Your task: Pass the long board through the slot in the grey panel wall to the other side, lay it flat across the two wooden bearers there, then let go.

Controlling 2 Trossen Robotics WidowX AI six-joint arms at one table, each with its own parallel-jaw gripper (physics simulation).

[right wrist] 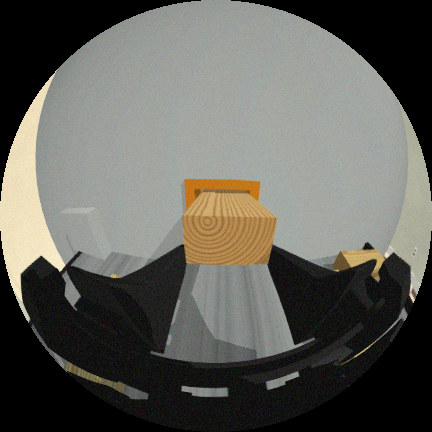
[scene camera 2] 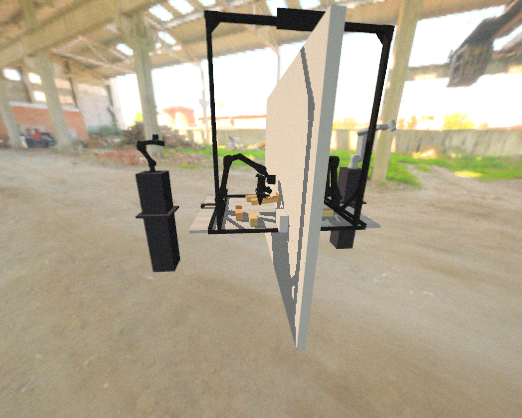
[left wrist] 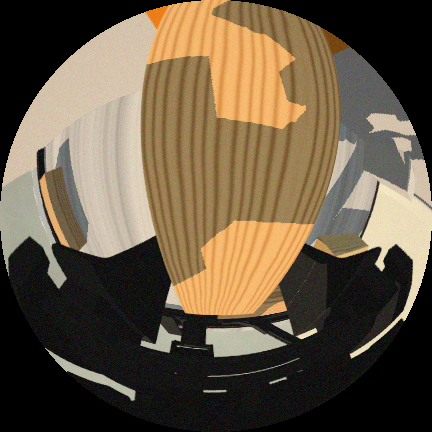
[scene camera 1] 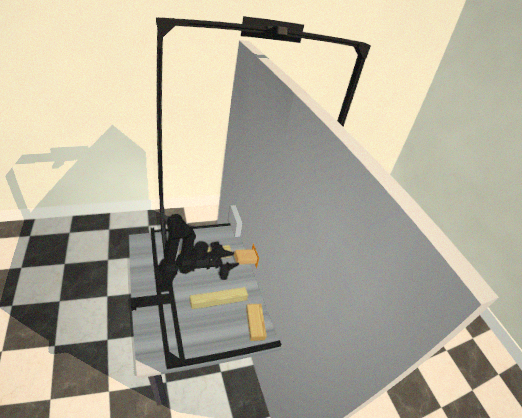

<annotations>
The same spot on a grey panel wall: [right wrist: 212,96] is [scene camera 1: 259,233].
</annotations>
